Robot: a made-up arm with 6 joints.
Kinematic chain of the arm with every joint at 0, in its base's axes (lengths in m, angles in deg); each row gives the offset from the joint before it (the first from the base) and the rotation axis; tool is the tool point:
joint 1: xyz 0 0 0.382 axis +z
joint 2: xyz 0 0 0 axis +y
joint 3: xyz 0 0 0.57 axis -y
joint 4: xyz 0 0 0 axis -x
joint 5: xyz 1.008 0 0 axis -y
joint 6: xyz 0 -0.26 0 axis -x
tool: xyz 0 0 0
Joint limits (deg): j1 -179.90..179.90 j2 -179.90..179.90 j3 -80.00..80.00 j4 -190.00..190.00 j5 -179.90..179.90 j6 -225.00..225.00
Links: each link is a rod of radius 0.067 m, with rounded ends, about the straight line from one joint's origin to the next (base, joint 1, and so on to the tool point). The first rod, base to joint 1, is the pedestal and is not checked.
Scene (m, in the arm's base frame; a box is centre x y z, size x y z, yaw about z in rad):
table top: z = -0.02
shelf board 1: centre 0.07 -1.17 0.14 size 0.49 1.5 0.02 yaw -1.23
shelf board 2: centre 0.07 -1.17 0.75 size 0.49 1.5 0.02 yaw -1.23
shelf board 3: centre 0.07 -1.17 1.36 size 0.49 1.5 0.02 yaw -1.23
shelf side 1: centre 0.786 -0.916 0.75 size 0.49 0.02 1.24 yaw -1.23
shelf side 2: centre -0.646 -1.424 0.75 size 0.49 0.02 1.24 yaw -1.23
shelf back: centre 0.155 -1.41 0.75 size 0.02 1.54 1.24 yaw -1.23
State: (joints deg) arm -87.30 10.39 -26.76 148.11 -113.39 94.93
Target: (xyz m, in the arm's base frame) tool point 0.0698 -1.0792 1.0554
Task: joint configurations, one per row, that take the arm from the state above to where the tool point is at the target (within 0.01 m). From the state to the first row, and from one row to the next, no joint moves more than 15 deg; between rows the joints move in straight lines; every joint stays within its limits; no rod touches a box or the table.
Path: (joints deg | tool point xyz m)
1: -90.49 -3.44 -38.86 149.09 -113.39 94.93 | 0.2157 -0.8665 0.4756
2: -93.67 -17.28 -50.96 150.07 -113.39 94.93 | 0.1774 -0.7543 0.4752
3: -96.86 -31.11 -63.06 151.05 -113.39 94.93 | 0.1509 -0.6501 0.4434
4: -104.99 -33.82 -48.20 146.61 -113.39 94.93 | 0.0300 -0.7272 0.7438
5: -113.12 -36.52 -33.33 142.16 -113.39 94.93 | -0.0697 -0.6861 1.0554
6: -107.77 -22.78 -21.76 141.76 -113.39 94.93 | -0.0449 -0.8092 1.0864
7: -102.41 -9.04 -10.19 141.36 -113.39 94.93 | 0.0003 -0.9436 1.0870
8: -97.06 4.70 1.39 140.96 -113.39 94.93 | 0.0698 -1.0792 1.0554

